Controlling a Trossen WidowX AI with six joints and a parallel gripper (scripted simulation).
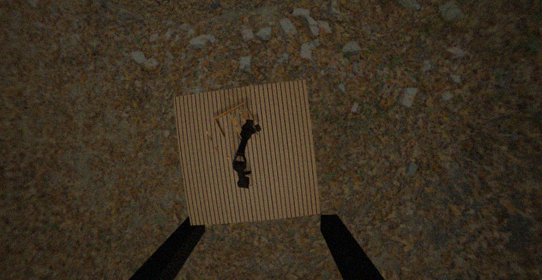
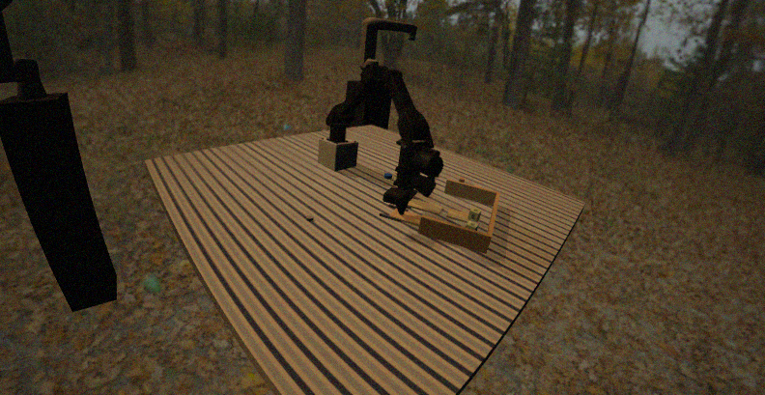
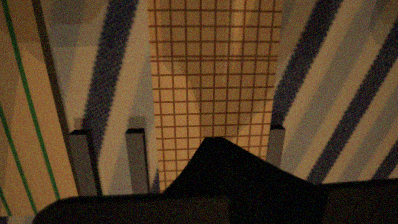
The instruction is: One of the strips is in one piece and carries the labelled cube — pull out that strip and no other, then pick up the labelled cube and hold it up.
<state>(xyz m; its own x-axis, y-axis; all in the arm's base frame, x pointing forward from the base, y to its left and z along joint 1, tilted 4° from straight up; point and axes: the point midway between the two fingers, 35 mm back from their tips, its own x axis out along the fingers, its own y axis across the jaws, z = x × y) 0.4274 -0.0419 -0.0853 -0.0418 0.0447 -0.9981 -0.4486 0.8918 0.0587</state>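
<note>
Now: gripper tip 90 mm short of the tan strip and 40 mm to the right of it. Also, from my gripper tip: blue object (240 mm behind, 160 mm to the left).
</note>
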